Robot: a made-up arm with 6 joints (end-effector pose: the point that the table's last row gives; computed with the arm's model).
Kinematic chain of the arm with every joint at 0, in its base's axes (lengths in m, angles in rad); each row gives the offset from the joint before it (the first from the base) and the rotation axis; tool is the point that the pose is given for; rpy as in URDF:
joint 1: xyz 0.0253 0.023 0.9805 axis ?
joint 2: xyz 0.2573 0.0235 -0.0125 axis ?
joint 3: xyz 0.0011 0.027 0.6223 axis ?
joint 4: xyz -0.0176 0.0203 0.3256 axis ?
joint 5: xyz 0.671 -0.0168 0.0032 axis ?
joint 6: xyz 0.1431 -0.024 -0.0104 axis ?
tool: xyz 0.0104 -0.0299 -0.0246 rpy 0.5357 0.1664 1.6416
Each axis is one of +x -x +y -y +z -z.
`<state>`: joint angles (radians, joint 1 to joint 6).
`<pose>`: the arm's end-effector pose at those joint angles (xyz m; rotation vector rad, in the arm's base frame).
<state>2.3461 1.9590 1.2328 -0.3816 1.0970 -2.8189</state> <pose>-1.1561 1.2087 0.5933 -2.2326 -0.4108 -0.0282</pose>
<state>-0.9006 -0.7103 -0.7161 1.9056 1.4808 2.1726</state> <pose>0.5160 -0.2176 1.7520 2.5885 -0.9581 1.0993</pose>
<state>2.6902 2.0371 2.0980 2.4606 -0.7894 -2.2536</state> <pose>-1.3547 0.6938 1.1515 0.1872 0.1997 -2.6281</pose>
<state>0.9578 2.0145 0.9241 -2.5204 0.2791 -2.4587</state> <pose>0.8185 1.2406 0.1236 1.1821 -2.3673 -1.3039</pose>
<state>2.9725 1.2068 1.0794 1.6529 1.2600 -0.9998</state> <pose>-1.6111 0.0916 1.4415 0.7831 0.4915 -0.5002</pose>
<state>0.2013 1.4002 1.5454 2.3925 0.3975 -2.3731</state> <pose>1.5917 0.4514 1.4756 0.2193 0.8143 1.9769</pose>
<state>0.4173 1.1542 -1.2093 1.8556 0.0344 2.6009</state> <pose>0.4310 0.3251 0.4091 1.8144 0.7217 -0.5485</pose>
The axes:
joint 1: +z
joint 2: +y
joint 3: -y
joint 4: -x
joint 5: -y
joint 6: -x

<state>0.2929 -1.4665 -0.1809 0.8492 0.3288 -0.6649</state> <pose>-0.4515 -0.0751 1.9185 -1.0764 -0.5923 1.5409</pose>
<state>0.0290 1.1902 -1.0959 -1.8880 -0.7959 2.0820</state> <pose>0.5759 0.2074 0.4072 -2.2123 -1.4956 -1.5018</pose>
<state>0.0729 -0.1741 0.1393 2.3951 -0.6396 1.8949</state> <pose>0.7953 0.1443 2.2175 0.8274 -1.8439 2.0056</pose>
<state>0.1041 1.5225 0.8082 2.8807 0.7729 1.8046</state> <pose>1.5851 0.3464 0.6720 2.2536 0.2320 0.3933</pose>
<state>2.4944 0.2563 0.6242 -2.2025 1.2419 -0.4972</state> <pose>-0.8020 0.6536 2.0268 -2.8907 -0.2478 -0.9005</pose>
